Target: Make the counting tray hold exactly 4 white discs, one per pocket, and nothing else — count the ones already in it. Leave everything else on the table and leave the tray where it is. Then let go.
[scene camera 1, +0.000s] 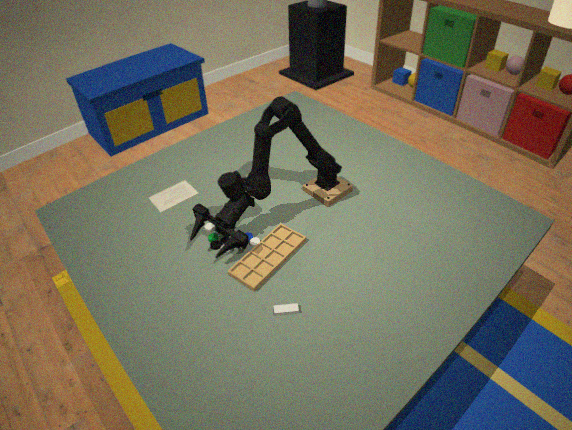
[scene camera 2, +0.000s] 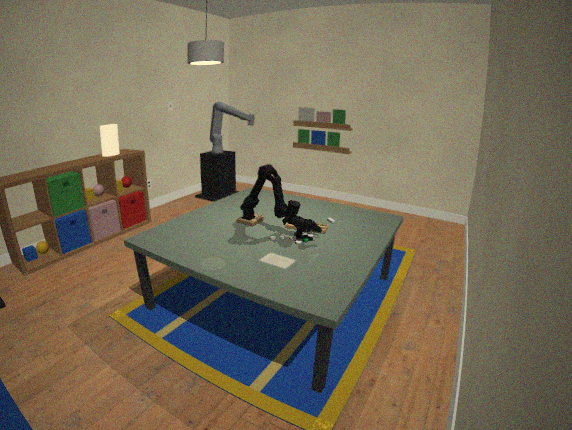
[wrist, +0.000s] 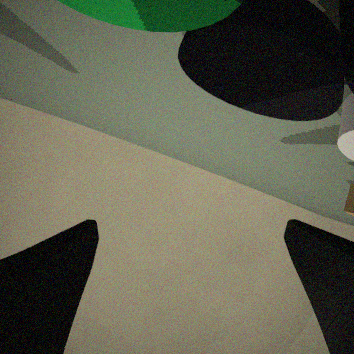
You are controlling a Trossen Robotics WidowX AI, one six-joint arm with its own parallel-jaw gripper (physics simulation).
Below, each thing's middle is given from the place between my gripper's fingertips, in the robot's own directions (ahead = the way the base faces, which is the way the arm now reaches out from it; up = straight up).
The green disc (wrist: 158, 23) lies 7 cm behind my hand, 6 cm to the right of it and 5 cm below it. Round my hand: wooden counting tray (scene camera 1: 252, 270) 15 cm behind, 12 cm to the left, 4 cm below.
